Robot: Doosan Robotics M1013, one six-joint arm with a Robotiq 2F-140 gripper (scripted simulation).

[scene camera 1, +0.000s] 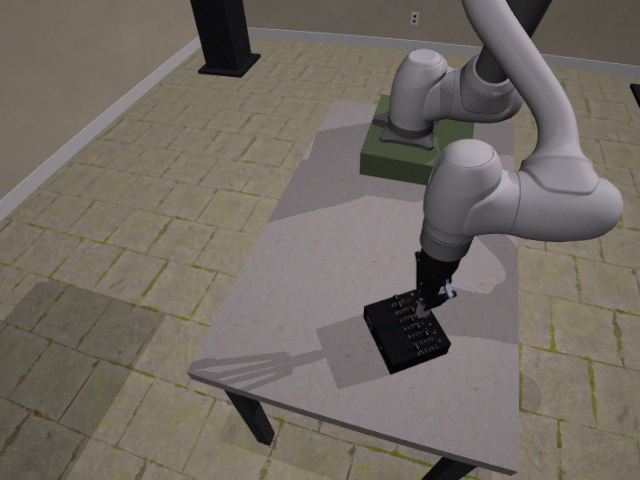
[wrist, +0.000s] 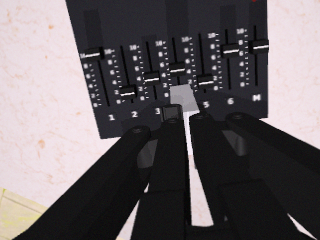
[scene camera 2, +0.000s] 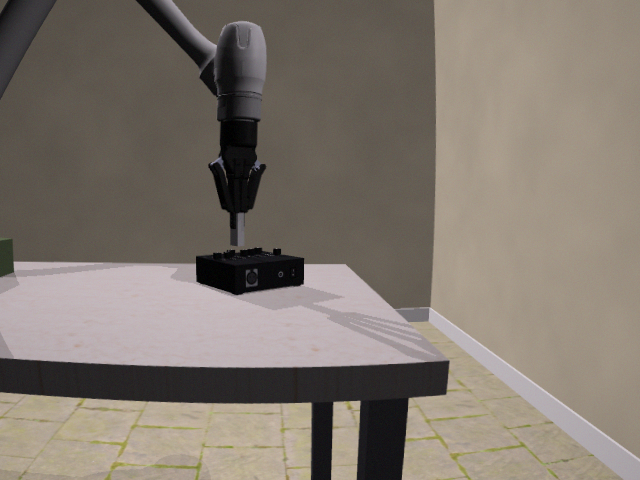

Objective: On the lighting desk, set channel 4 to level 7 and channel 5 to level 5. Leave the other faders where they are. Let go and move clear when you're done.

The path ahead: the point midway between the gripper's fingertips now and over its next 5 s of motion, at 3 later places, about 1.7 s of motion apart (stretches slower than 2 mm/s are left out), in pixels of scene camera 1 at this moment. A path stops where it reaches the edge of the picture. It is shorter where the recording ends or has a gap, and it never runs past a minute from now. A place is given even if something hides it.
The gripper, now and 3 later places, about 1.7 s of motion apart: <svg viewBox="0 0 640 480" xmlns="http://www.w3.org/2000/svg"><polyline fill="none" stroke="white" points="422,314 420,317 417,318 424,299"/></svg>
